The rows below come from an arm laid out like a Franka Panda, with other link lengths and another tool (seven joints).
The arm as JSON. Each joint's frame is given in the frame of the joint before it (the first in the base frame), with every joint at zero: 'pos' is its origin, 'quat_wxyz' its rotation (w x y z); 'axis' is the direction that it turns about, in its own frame. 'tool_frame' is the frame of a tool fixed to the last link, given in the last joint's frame.
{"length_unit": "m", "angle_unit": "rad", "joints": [
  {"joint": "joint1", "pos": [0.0, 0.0, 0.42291], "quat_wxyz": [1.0, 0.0, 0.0, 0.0], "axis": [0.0, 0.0, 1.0]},
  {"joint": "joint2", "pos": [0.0, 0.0, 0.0], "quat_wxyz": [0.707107, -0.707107, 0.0, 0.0], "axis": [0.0, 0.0, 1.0]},
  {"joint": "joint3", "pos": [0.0, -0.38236, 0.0], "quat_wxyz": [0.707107, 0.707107, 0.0, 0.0], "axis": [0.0, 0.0, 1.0]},
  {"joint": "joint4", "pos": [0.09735, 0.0, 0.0], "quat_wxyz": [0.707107, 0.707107, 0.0, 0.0], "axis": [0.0, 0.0, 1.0]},
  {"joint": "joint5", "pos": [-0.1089, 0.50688, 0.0], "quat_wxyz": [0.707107, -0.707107, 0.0, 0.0], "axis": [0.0, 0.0, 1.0]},
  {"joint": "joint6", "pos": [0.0, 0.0, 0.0], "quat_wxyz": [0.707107, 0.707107, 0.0, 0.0], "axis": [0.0, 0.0, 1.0]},
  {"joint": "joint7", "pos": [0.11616, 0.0, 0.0], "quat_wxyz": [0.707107, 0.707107, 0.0, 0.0], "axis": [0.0, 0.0, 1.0]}
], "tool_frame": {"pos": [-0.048, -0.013, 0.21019], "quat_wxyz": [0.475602, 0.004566, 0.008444, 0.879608]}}
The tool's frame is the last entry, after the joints.
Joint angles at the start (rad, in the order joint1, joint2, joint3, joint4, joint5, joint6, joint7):
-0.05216, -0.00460, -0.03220, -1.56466, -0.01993, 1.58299, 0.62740
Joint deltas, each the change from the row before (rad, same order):
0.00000, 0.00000, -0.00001, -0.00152, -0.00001, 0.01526, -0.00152
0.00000, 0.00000, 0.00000, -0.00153, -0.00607, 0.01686, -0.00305
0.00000, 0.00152, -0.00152, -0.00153, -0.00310, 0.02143, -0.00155
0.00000, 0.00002, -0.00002, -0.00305, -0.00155, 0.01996, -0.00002
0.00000, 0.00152, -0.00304, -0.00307, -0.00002, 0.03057, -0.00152
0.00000, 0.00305, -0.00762, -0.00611, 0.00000, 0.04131, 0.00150
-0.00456, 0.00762, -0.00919, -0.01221, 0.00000, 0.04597, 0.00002
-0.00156, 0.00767, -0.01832, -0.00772, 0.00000, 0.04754, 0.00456
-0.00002, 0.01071, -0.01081, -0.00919, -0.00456, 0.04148, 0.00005
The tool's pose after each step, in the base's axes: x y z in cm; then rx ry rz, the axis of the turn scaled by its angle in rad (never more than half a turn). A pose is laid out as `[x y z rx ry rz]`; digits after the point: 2 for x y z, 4 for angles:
[69.44 -2.41 71.16 -0.4351 3.0761 -0.0722]
[69.75 -2.57 71.21 -0.4381 3.0616 -0.0864]
[70.20 -2.78 71.21 -0.4360 3.0443 -0.0972]
[70.58 -2.84 71.22 -0.4341 3.0280 -0.1048]
[71.19 -3.10 71.24 -0.4287 3.0031 -0.1133]
[72.01 -3.71 71.10 -0.4114 2.9737 -0.1240]
[72.94 -4.78 70.32 -0.3889 2.9513 -0.1342]
[73.89 -6.31 69.86 -0.3502 2.9250 -0.1473]
[74.76 -7.28 68.98 -0.3346 2.9068 -0.1636]

